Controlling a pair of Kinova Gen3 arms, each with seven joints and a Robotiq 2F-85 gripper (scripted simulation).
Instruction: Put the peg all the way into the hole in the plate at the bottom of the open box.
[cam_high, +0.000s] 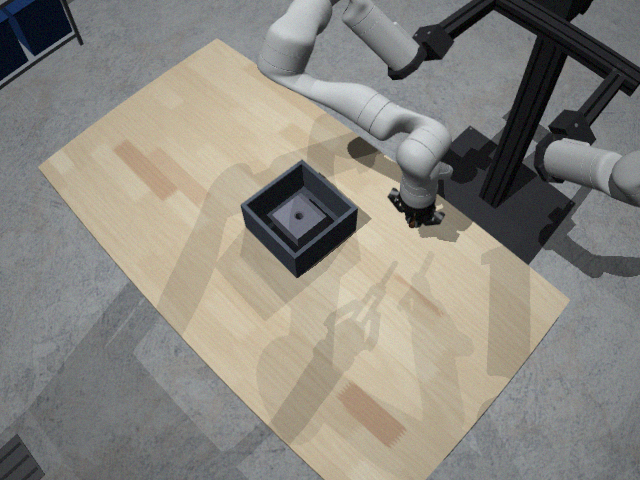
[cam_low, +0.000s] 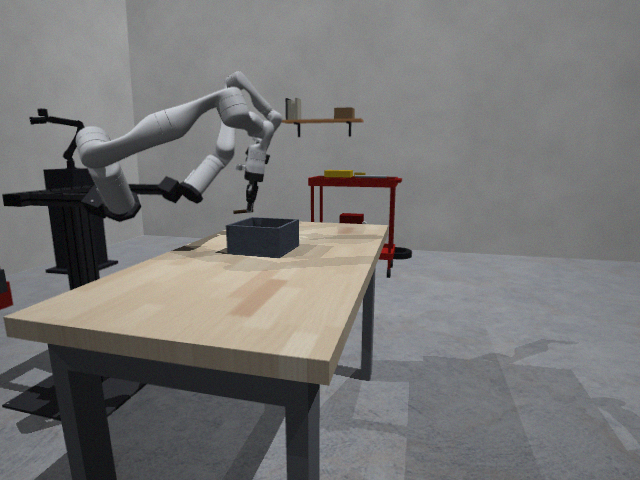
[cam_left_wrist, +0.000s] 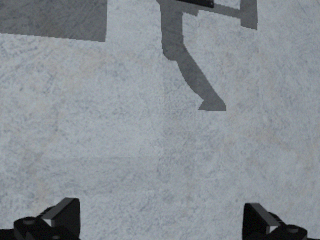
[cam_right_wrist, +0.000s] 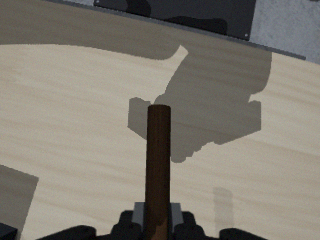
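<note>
Right now the brown peg is 3 cm behind my right hand, 2 cm below it and 1 cm to the right of it. Also, from my right hand: dark box: 22 cm to the right, 14 cm ahead, 9 cm below; then grey plate: 22 cm to the right, 14 cm ahead, 8 cm below.
</note>
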